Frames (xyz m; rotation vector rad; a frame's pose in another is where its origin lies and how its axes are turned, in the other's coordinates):
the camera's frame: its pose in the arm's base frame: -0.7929 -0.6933 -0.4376 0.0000 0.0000 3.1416
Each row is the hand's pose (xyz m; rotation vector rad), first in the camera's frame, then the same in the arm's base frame.
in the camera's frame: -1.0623 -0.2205 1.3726 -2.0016 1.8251 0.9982
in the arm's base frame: 0.2694 -0.4728 0.9350 1.6299 1.7875 -0.3302
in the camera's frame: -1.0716 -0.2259 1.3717 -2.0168 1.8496 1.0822
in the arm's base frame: 0.2787 -0.4674 0.9341 1.6077 1.7531 -0.2552
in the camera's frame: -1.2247 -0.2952 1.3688 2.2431 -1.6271 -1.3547
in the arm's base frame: 0.4318 -0.3981 0.9312 1.3102 1.8063 0.0709
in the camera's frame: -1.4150 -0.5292 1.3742 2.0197 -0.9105 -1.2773
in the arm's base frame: 0.6221 -0.1641 0.9366 0.8324 1.8466 0.7032
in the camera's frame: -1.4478 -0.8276 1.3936 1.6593 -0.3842 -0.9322
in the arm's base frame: 0.6549 0.1343 0.9560 0.4139 1.7874 1.4309
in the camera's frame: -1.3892 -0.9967 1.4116 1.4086 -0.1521 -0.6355
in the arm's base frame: 0.5963 0.3034 0.9740 0.1834 1.6985 1.9064
